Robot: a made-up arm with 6 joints. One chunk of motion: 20 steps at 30 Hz.
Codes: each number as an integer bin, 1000 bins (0 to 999) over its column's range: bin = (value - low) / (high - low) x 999, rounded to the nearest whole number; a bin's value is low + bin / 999 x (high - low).
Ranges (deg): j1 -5..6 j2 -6..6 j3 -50..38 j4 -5..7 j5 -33..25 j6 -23..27
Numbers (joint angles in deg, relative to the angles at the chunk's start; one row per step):
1: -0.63 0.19 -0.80 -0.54 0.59 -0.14
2: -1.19 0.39 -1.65 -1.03 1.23 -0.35
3: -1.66 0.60 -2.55 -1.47 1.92 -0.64
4: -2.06 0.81 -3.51 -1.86 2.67 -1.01
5: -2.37 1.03 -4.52 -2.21 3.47 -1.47
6: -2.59 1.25 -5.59 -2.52 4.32 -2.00
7: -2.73 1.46 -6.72 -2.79 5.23 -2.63
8: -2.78 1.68 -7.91 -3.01 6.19 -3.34
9: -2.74 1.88 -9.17 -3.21 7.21 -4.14
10: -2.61 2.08 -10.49 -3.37 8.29 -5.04
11: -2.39 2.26 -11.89 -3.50 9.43 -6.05
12: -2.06 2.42 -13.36 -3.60 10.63 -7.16
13: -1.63 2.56 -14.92 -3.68 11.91 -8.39
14: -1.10 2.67 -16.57 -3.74 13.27 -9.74
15: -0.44 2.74 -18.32 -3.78 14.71 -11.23
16: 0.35 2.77 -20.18 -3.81 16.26 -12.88
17: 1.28 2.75 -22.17 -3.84 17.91 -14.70
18: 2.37 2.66 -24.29 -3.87 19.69 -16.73
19: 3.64 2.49 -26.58 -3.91 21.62 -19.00
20: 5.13 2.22 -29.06 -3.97 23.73 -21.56
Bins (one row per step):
1: 397 515 559 371 579 457
2: 346 532 549 331 590 453
3: 303 549 539 294 601 447
4: 267 567 528 261 614 439
5: 239 585 516 232 628 430
6: 219 604 504 206 643 420
7: 206 621 491 184 658 407
8: 202 639 478 166 675 393
9: 205 656 464 149 693 377
10: 217 673 449 136 711 359
11: 237 688 433 125 731 339
12: 267 701 416 117 751 316
13: 306 713 398 110 774 292
14: 354 722 380 105 797 265
15: 414 728 360 102 822 235
16: 486 730 339 99 848 202
17: 570 728 316 97 877 166
18: 669 721 292 94 908 125
19: 785 707 266 91 941 80
20: 920 684 238 86 977 29

